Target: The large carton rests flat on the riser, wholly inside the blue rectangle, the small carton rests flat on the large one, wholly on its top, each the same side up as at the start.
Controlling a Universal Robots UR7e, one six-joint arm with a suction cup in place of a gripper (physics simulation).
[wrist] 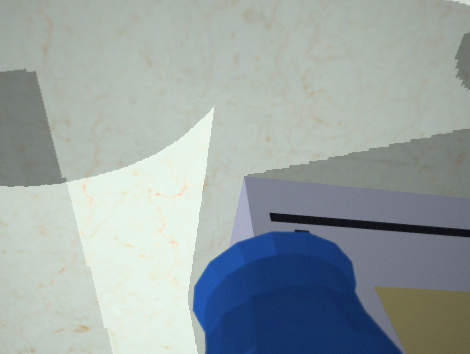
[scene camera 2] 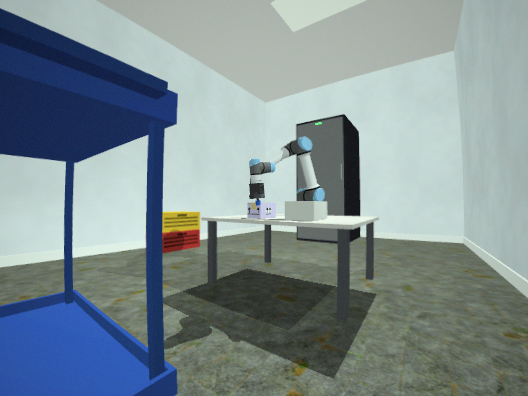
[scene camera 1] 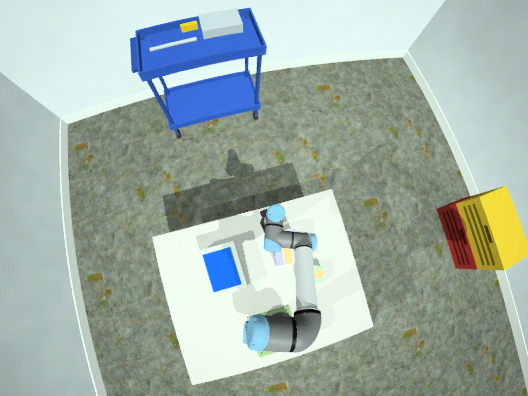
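Observation:
A lavender carton (scene camera 1: 278, 258) (scene camera 2: 268, 210) (wrist: 325, 204), the larger one, stands on the white table (scene camera 1: 184, 334) (scene camera 2: 349, 221) (wrist: 139, 246) with a yellow label on top, partly under the arm. A small pale green carton (scene camera 1: 319, 273) lies beside the arm's long link. The grey riser (scene camera 2: 306, 210) carries the blue rectangle (scene camera 1: 221, 269), which has nothing on it. My blue suction cup (scene camera 2: 254, 210) (wrist: 276, 281) sits close at the lavender carton's edge on the side towards the cart and holds nothing. I cannot tell whether it touches the carton. The wrist hides it from above.
A blue cart (scene camera 1: 199, 51) (scene camera 2: 155, 236) stands beyond the table with a grey box on top. A dark cabinet (scene camera 2: 325, 165) stands behind the table. Red and yellow crates (scene camera 1: 452, 236) (scene camera 2: 181, 232) sit by the wall. The arm's base stands on a green plate (scene camera 1: 278, 312).

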